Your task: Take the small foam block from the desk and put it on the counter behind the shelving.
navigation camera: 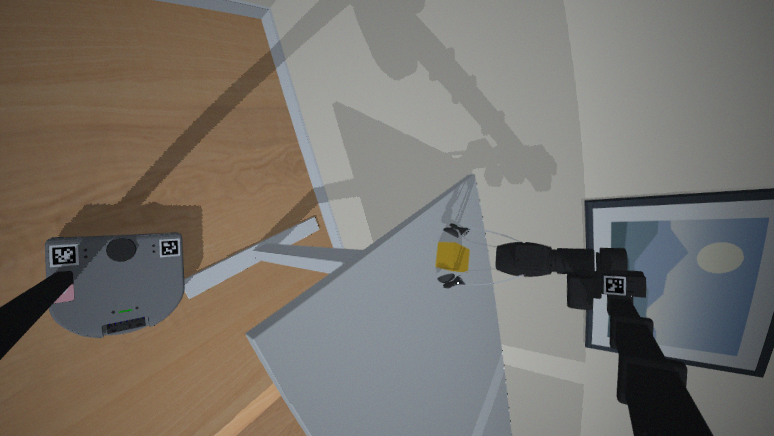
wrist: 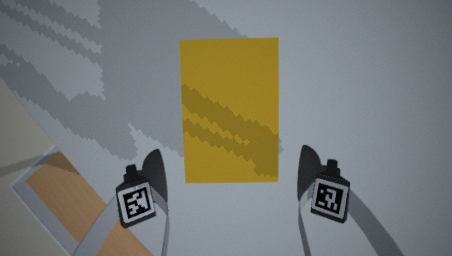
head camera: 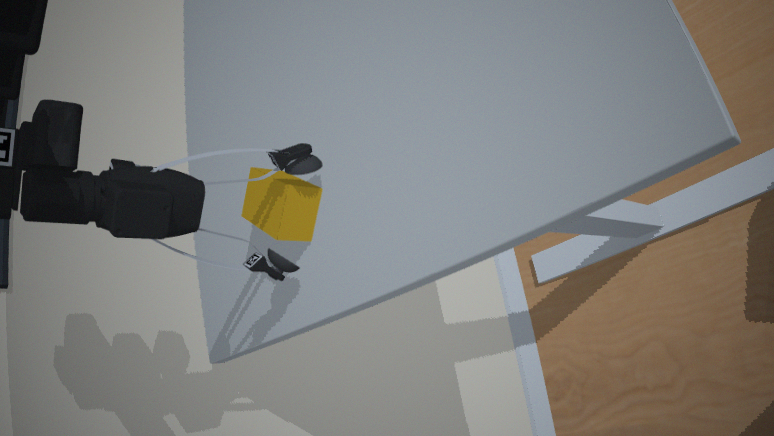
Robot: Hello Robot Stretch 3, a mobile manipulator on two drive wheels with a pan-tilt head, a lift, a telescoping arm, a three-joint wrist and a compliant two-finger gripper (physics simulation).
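Seen in the pictures: gripper, fingertip midpoint: [navigation camera: 441, 254] [head camera: 307, 214]; robot's base, origin of the base link: [navigation camera: 121, 248].
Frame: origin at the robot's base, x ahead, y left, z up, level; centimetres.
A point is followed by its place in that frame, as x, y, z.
Observation:
The small foam block is yellow [head camera: 262, 189] {-4.8, -57.9, 99.6} [navigation camera: 457, 262] {-4.1, -55.0, 99.5} [wrist: 230, 75] and sits on the grey desk [head camera: 460, 135] {-8.6, -33.2, 95.0} [navigation camera: 389, 335] {-14.8, -34.8, 95.0} [wrist: 390, 75], near a desk corner. My gripper [head camera: 293, 211] {-2.2, -53.5, 96.3} [navigation camera: 451, 255] {-2.2, -53.5, 96.3} [wrist: 231, 166] {-2.2, -53.5, 96.3} is open, with one finger on each side of the block. In the wrist view there is a gap between each fingertip and the block, and the block reaches ahead of the fingertips. The fingers' height against the block is hard to tell. The counter and the shelving do not show in these views.
The robot's base [navigation camera: 124, 281] {-9.7, -0.3, 16.0} stands on the wooden floor [head camera: 649, 368] {29.6, -49.4, 0.0} [navigation camera: 162, 81] {65.9, -11.5, 0.0}. A pale desk foot [head camera: 709, 181] [navigation camera: 216, 273] reaches along the floor between base and desk. A wall [head camera: 124, 70] {-29.5, -105.8, 106.0} [navigation camera: 514, 70] {48.8, -77.3, 111.0} stands along the desk's far side, with a framed picture [navigation camera: 720, 308] {-21.2, -100.3, 157.7} on it.

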